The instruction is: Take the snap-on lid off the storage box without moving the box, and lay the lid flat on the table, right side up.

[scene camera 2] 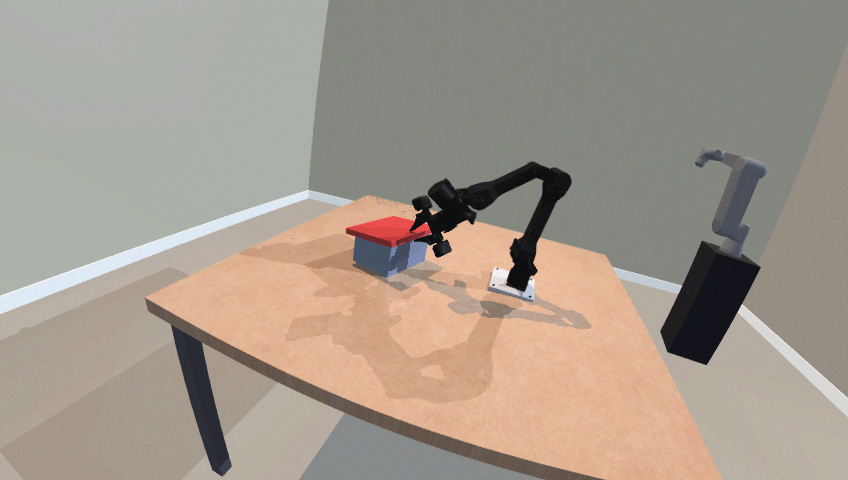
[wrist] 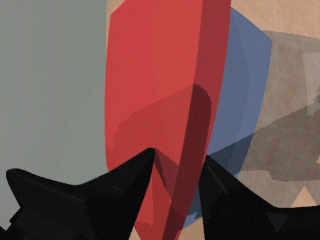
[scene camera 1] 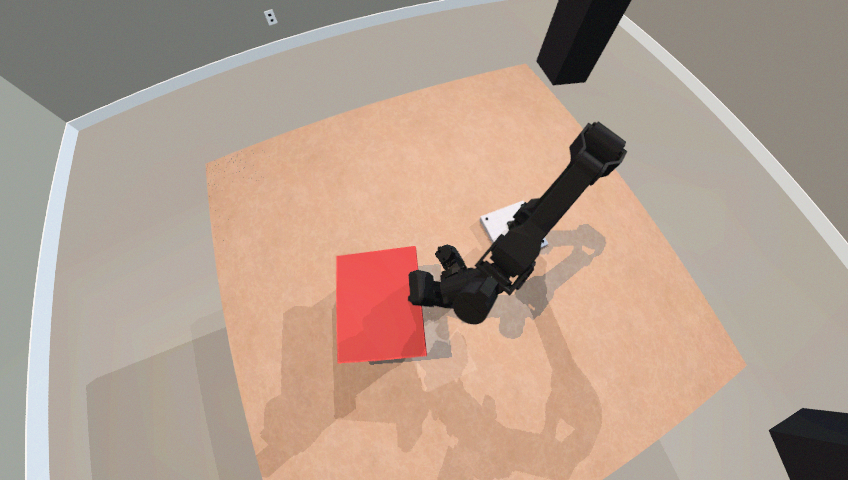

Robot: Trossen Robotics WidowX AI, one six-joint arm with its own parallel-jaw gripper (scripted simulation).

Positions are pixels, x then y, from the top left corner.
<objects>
My gripper shows in scene camera 2, in the wrist view and in scene camera 1 point(413, 299). A red lid shows in scene camera 2, in the wrist view point(163, 78) and in scene camera 1. One and the same spot on the red lid: point(scene camera 1: 375, 321) is point(scene camera 2: 382, 228). One and the same spot on my gripper: point(wrist: 115, 198) is point(scene camera 2: 425, 222).
</objects>
